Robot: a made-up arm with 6 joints.
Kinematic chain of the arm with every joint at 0, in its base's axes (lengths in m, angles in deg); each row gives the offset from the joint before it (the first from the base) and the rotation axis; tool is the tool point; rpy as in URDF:
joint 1: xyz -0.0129 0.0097 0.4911 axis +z
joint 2: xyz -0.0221 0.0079 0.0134 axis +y
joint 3: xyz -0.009 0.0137 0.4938 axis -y
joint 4: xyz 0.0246 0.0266 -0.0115 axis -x
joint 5: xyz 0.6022 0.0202 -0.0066 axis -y
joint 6: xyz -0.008 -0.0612 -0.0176 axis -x
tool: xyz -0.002 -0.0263 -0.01 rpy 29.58 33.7 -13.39
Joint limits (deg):
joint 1: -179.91..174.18
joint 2: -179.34..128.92
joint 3: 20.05..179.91
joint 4: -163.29..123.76
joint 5: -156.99..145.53
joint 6: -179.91..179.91
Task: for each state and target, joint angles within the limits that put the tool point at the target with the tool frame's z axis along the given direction. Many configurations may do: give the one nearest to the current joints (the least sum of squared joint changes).
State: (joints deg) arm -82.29 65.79 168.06 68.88 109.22 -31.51
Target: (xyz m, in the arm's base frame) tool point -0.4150 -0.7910 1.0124 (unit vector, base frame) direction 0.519 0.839 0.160
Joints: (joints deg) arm -118.48 91.65 137.93 78.40 104.52 -18.95
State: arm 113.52 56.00 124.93 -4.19 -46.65 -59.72
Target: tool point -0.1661 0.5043 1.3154 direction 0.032 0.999 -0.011
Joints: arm 102.04 64.16 150.96 -42.89 -35.77 -77.33
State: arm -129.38 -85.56 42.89 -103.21 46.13 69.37
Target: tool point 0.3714 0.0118 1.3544 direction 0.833 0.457 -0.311
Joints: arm -173.41 -60.31 28.76 -71.52 58.38 89.30
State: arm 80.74 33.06 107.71 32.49 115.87 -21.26
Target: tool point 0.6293 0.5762 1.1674 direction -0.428 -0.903 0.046
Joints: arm 41.35 75.28 125.41 46.89 105.73 -20.22
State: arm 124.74 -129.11 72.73 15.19 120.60 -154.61
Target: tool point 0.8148 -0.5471 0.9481 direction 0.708 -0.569 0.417
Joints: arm 147.80 -88.53 51.33 14.13 85.49 -142.97
